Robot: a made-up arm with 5 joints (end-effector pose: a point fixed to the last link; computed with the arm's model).
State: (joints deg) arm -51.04 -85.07 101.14 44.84 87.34
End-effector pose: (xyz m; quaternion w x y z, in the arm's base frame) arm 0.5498 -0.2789 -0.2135 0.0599 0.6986 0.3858 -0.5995
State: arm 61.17 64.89 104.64 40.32 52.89
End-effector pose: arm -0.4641 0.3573 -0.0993 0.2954 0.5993 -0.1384 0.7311
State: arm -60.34 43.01 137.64 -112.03 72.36
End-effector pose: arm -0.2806 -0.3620 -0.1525 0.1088 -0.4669 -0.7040 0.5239
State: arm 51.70 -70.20 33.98 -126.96 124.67
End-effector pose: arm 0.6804 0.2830 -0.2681 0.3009 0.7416 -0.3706 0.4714
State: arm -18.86 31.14 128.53 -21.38 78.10
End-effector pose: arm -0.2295 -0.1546 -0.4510 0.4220 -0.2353 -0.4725 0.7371
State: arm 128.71 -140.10 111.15 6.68 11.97
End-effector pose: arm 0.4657 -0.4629 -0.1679 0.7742 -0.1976 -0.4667 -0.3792
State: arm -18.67 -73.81 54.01 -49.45 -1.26
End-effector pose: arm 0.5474 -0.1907 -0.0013 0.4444 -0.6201 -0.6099 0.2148
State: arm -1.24 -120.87 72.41 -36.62 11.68
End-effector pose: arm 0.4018 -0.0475 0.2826 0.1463 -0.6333 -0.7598 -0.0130
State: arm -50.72 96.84 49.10 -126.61 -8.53
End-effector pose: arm 0.1147 0.0294 -0.0244 0.3682 -0.5705 0.4133 0.6068
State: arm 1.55 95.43 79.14 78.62 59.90
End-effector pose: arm -0.4823 0.0502 0.0936 0.4276 0.5552 0.6279 0.3387
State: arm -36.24 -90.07 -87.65 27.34 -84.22
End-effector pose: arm 1.2483 0.1375 -0.0283 0.1043 0.6994 -0.6117 0.3547
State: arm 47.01 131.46 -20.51 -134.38 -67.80
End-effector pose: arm 0.3265 -0.0356 -0.0832 0.3710 -0.2287 0.5525 0.7105
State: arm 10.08 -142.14 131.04 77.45 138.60
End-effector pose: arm 0.4805 -0.1157 -0.1242 0.2498 0.8347 0.4906 -0.0118
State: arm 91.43 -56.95 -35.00 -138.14 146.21
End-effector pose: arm 0.3987 0.7134 -0.0705 0.0481 -0.8491 0.4141 0.3242
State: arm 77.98 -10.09 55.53 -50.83 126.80
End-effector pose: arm 0.0096 0.9489 -0.0296 0.5373 -0.6999 -0.3189 -0.3459
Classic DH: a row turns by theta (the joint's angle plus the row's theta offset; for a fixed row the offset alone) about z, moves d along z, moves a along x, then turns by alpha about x. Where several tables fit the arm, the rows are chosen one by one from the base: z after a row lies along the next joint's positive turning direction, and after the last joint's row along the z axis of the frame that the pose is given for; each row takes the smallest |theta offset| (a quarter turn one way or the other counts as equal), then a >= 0, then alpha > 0; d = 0 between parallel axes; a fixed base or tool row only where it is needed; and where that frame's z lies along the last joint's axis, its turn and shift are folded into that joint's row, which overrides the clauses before.
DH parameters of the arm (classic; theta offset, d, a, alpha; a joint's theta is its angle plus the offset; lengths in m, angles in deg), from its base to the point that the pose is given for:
base (fixed): 90 0.04 0 90
joint 1: -90 0.11 0.16 -90
joint 2: 90 0.09 0.09 -90
joint 3: -90 -0.49 0.07 90
joint 4: 88.32 0 -0.3401 180
joint 5: 88.32 0.05 -0.34 90
tool (fixed): -90 0.07 0 0

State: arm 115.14 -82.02 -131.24 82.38 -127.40
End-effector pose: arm 0.6115 -0.0932 -0.3984 0.4771 0.4760 0.6889 0.2668
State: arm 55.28 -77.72 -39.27 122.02 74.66
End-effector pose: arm 0.6026 0.3897 -0.0051 0.2938 0.7043 -0.5715 -0.3018
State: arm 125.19 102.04 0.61 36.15 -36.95
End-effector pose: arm -0.9123 -0.2725 0.0756 0.1041 -0.6204 -0.6969 -0.3443
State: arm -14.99 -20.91 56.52 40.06 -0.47
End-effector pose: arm 0.3478 -0.2393 -0.9919 0.8638 0.1077 0.0754 0.4865
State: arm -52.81 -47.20 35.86 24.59 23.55
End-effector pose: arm 0.6191 -0.5878 -0.3410 0.7306 -0.4915 -0.2119 0.4240
